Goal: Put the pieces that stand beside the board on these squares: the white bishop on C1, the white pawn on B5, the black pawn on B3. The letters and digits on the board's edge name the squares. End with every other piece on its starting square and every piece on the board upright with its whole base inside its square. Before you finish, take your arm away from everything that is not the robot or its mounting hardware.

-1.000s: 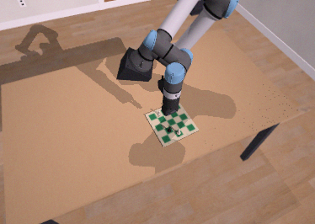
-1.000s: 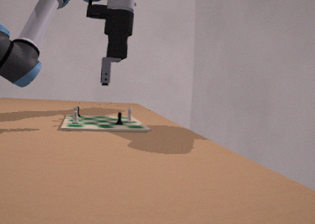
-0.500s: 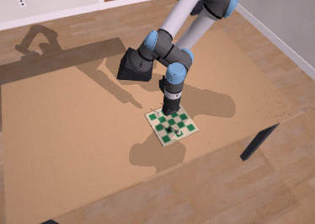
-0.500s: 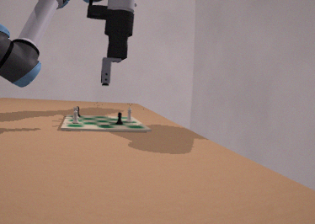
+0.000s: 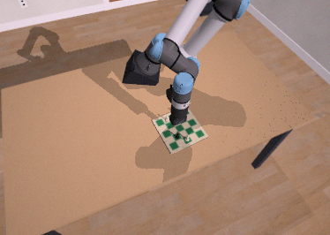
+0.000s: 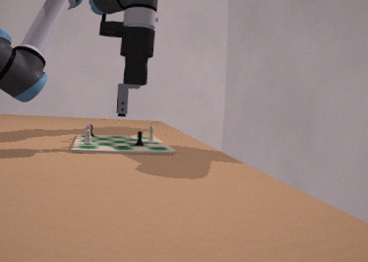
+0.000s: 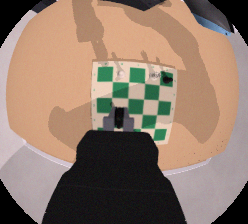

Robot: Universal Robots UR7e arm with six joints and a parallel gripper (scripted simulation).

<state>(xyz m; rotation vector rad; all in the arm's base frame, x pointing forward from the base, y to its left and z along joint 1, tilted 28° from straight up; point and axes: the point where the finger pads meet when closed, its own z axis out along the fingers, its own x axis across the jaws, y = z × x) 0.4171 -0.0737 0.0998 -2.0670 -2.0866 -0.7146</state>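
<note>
Now: hand 40 mm to the right of the chessboard and 90 mm above it. From my hand the other things lie so: white pawn 70 mm behind, 10 mm to the right, 70 mm below.
</note>
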